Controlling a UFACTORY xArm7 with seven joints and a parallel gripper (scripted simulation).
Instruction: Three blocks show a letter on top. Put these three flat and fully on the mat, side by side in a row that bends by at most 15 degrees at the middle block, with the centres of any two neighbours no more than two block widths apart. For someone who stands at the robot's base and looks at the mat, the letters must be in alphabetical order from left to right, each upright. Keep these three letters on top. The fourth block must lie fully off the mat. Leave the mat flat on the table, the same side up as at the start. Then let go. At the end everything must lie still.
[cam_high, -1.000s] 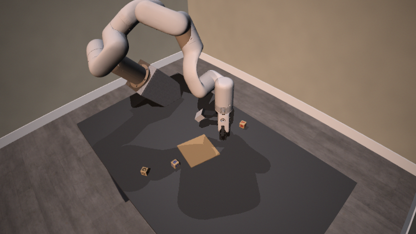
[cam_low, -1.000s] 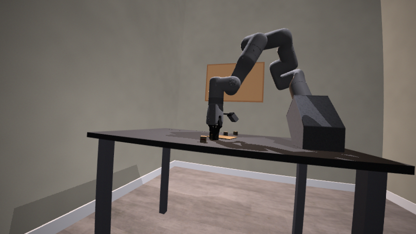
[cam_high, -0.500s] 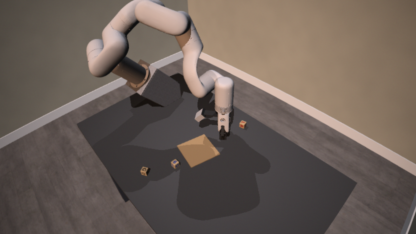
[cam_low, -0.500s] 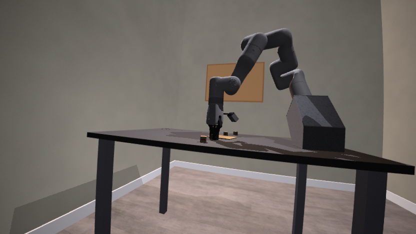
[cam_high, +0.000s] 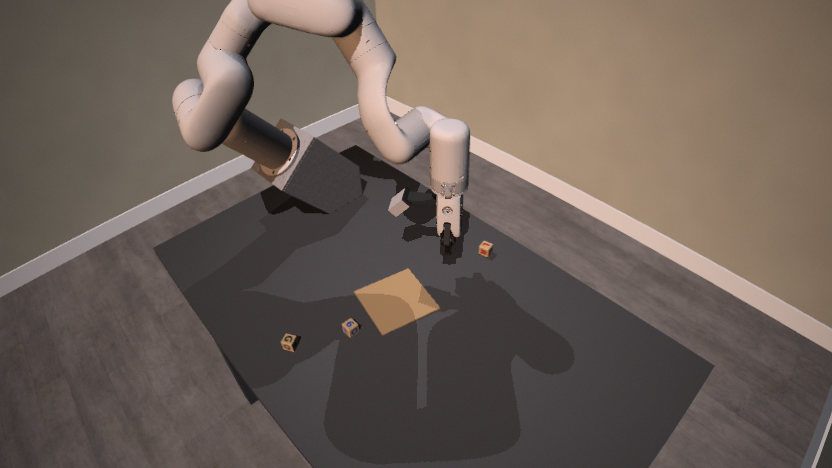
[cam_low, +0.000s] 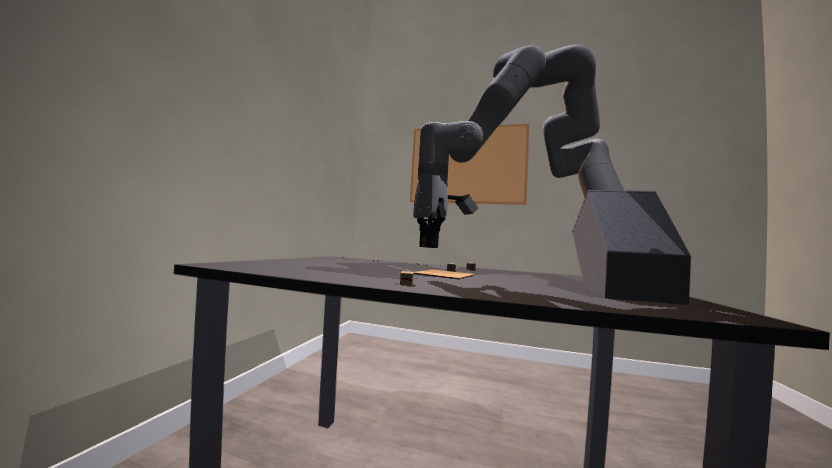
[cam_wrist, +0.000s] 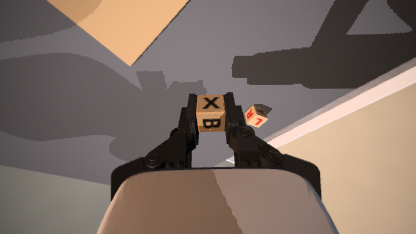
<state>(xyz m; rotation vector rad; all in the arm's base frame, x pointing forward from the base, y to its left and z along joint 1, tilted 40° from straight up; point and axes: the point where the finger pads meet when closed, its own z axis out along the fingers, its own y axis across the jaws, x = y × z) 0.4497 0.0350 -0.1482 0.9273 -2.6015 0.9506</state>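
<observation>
The tan mat is 20 mm behind my hand, 140 mm to the right of it and 100 mm below it.
</observation>
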